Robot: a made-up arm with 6 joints. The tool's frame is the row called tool. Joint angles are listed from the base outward. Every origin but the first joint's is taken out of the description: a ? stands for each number. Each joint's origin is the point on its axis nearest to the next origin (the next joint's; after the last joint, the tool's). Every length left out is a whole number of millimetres.
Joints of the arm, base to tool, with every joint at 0 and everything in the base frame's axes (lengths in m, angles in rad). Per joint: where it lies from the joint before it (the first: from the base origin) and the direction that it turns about. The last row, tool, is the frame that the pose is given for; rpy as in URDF.
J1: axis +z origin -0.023 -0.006 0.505
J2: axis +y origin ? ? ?
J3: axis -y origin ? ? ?
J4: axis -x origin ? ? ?
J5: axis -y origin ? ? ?
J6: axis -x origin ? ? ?
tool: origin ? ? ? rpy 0 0 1.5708
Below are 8 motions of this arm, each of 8 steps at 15 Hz.
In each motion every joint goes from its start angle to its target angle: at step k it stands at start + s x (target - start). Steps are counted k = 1, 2, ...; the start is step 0. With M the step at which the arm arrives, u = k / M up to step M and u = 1 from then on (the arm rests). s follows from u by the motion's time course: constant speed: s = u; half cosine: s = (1 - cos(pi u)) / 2; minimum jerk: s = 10 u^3 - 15 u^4 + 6 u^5.
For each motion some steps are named. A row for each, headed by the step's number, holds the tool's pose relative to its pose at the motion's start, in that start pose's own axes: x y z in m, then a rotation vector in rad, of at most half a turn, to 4 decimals.
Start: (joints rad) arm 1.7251 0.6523 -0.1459 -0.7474 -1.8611 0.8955
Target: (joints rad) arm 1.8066 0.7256 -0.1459 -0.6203 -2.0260 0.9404
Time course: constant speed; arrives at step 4
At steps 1, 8:
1: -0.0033 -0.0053 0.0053 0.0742 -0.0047 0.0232
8: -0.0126 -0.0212 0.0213 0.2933 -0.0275 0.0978

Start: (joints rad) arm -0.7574 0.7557 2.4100 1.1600 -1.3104 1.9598
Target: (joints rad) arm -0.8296 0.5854 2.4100 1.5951 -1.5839 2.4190
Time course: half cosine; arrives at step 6
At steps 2, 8:
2: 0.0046 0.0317 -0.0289 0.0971 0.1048 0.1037
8: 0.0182 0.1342 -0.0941 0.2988 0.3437 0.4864

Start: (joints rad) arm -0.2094 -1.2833 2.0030 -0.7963 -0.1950 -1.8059
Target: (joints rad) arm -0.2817 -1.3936 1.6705 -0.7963 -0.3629 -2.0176
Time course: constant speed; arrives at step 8
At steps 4, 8:
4: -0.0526 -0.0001 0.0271 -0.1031 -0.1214 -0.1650
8: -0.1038 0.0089 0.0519 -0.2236 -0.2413 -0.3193

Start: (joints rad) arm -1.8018 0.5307 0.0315 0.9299 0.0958 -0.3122
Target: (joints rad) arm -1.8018 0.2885 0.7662 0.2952 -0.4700 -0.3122
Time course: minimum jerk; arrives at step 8
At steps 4, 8:
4: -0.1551 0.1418 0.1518 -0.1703 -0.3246 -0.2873
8: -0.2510 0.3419 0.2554 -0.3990 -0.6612 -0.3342

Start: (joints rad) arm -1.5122 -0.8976 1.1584 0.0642 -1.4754 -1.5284
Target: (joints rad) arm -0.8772 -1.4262 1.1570 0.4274 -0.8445 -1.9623
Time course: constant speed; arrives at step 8
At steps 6, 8:
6: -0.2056 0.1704 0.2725 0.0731 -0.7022 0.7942
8: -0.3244 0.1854 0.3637 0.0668 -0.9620 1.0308

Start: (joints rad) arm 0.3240 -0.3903 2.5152 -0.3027 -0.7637 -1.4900
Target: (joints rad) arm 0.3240 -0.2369 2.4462 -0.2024 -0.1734 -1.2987
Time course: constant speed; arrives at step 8
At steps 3, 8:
3: -0.0437 -0.0164 0.0127 -0.0576 0.0873 0.1355
8: -0.1187 -0.0361 0.0317 -0.1597 0.2532 0.3526

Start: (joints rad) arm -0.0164 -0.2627 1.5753 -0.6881 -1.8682 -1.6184
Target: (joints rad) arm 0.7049 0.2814 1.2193 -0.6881 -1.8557 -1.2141
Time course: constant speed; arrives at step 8
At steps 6, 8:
6: -0.0785 -0.5630 0.1111 0.6879 0.0730 -0.4542
8: -0.1502 -0.7375 0.0199 0.9309 0.1499 -0.6015

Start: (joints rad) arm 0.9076 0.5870 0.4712 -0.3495 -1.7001 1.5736
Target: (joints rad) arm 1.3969 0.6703 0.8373 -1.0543 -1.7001 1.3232
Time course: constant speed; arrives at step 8
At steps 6, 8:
6: -0.0531 -0.0707 0.3249 -0.4493 0.3048 0.0817
8: -0.0340 -0.0981 0.4436 -0.5951 0.4086 0.1803

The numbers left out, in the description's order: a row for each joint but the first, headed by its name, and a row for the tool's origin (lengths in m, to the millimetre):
J2: 0.012 -0.051 0
J3: 0.013 0 0.244
J4: 0.557 0 -0.005
J5: 0 -0.196 0
J6: 0.001 0 -0.001
tool: 0 -0.006 0.02

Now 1 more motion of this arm.
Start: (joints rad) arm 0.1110 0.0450 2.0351 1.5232 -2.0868 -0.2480
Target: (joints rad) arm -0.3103 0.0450 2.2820 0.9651 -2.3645 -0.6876
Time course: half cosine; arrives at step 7
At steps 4, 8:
4: -0.0959 0.0268 -0.0273 0.0767 -0.3029 0.1433
8: -0.1431 0.0562 -0.0571 0.1064 -0.4473 0.2268

